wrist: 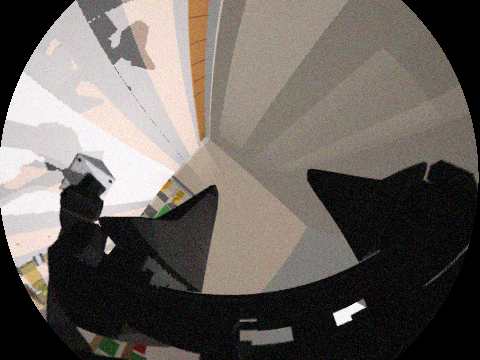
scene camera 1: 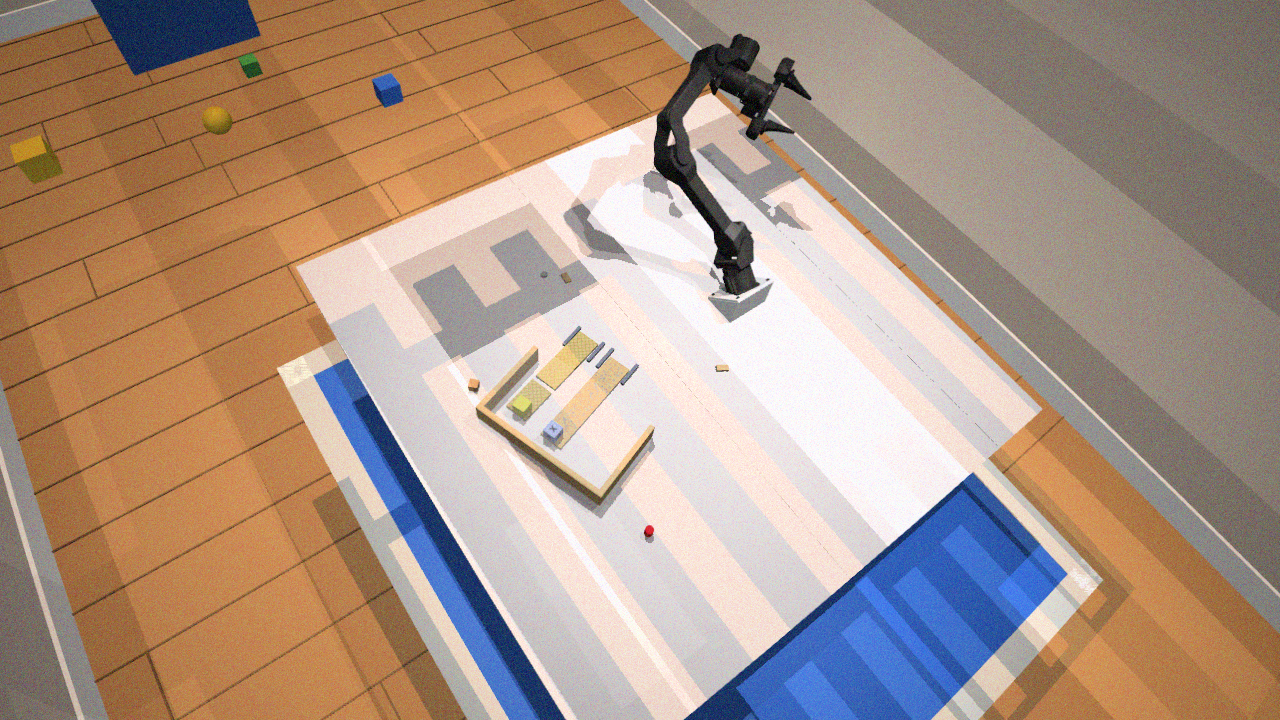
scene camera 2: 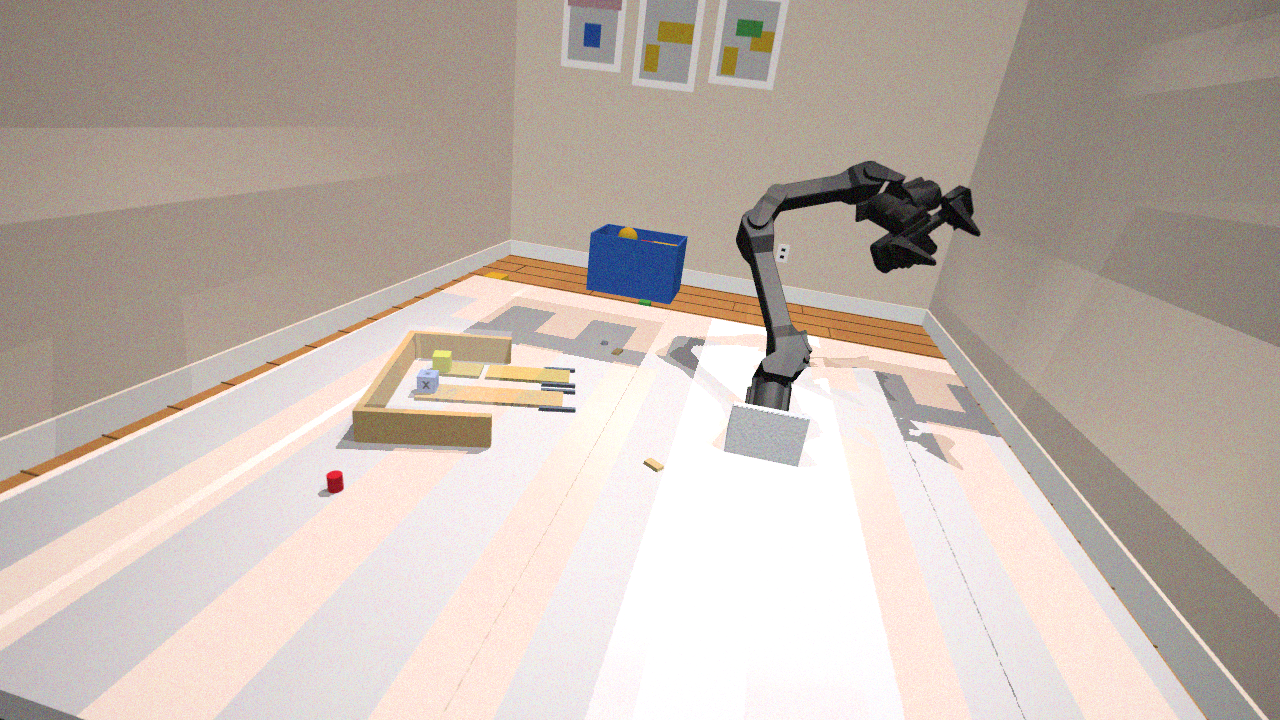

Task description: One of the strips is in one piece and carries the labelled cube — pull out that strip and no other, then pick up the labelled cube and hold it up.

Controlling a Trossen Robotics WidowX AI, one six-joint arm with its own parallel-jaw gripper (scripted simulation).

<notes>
The gripper is open, holding nothing. Also in view: a strip and a three-sided wooden frame.
The gripper shows as well in the wrist view and in scene camera 1.
</notes>
